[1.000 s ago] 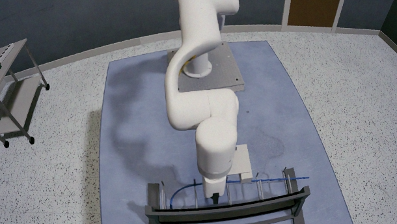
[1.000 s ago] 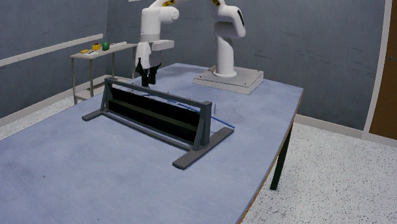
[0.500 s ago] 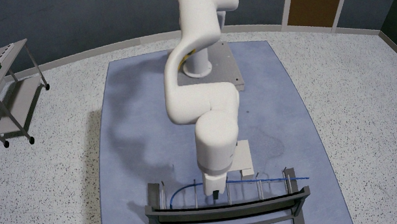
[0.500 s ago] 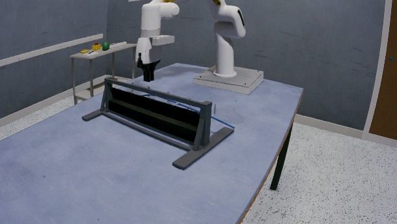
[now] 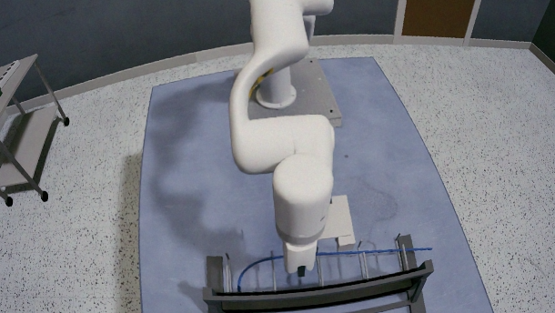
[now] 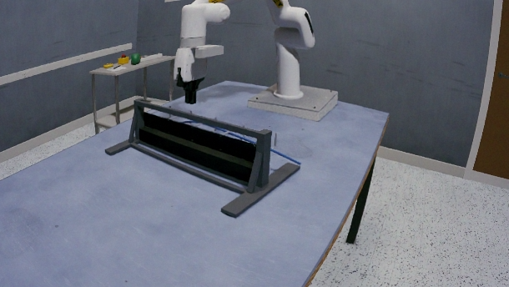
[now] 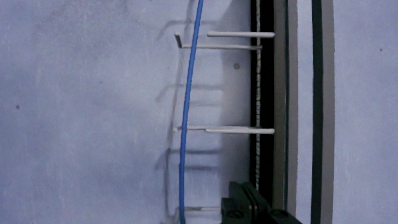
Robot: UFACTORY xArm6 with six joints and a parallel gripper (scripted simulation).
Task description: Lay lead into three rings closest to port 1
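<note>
Now: the rack 10 cm below my hand, 7 cm ahead of it and 4 cm to the left of it.
</note>
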